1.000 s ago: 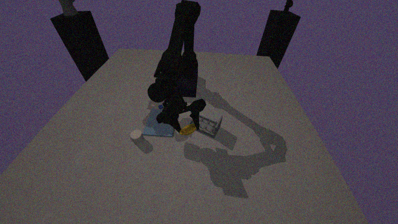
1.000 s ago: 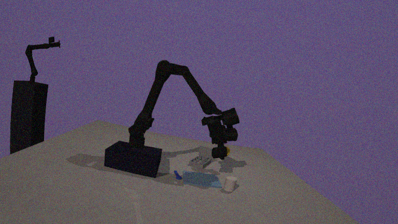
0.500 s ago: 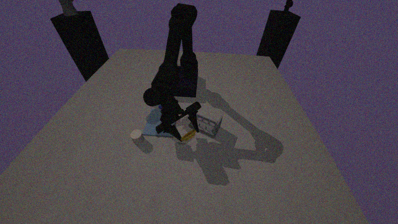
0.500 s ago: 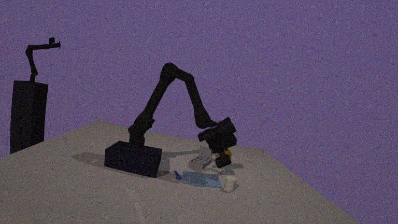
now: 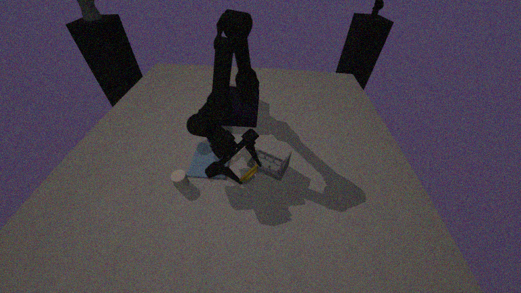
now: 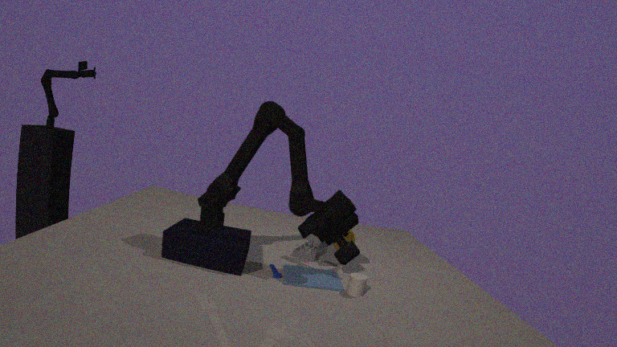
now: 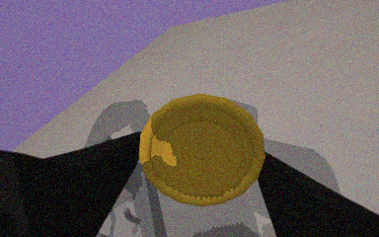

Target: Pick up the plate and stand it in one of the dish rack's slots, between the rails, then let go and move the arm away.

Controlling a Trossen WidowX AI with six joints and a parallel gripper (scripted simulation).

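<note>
Right now my gripper tip is 9 cm past the grey dish rack, 6 cm to the right of it and 5 cm above it. From my gripper tip the other things lie so: yellow plate right at my gripper tip; then white cup 2 cm behind, 22 cm to the right, 5 cm below; then blue spoon 21 cm behind, 13 cm to the right, 7 cm below.
</note>
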